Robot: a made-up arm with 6 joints. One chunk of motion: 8 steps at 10 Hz.
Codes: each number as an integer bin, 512 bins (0 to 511) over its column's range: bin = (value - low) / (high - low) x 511, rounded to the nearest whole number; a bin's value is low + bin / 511 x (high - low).
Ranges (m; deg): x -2.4..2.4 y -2.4..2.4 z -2.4..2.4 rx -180..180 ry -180..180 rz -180..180
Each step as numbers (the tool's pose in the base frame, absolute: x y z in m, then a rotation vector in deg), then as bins.
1 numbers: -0.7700 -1.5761 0.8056 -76.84 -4.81 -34.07
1 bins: 174 88 341 146 249 207
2 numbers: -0.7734 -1.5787 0.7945 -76.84 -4.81 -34.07
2 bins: 173 87 340 146 249 207
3 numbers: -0.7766 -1.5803 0.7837 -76.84 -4.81 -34.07
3 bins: 173 87 339 146 249 207
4 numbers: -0.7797 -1.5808 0.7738 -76.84 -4.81 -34.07
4 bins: 172 87 338 146 249 207
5 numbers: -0.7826 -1.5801 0.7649 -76.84 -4.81 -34.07
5 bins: 172 87 337 146 249 207
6 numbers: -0.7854 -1.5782 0.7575 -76.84 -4.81 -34.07
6 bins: 172 87 336 146 249 207
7 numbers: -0.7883 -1.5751 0.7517 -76.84 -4.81 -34.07
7 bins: 172 88 336 146 249 207
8 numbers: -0.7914 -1.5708 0.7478 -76.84 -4.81 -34.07
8 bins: 171 88 335 146 249 207
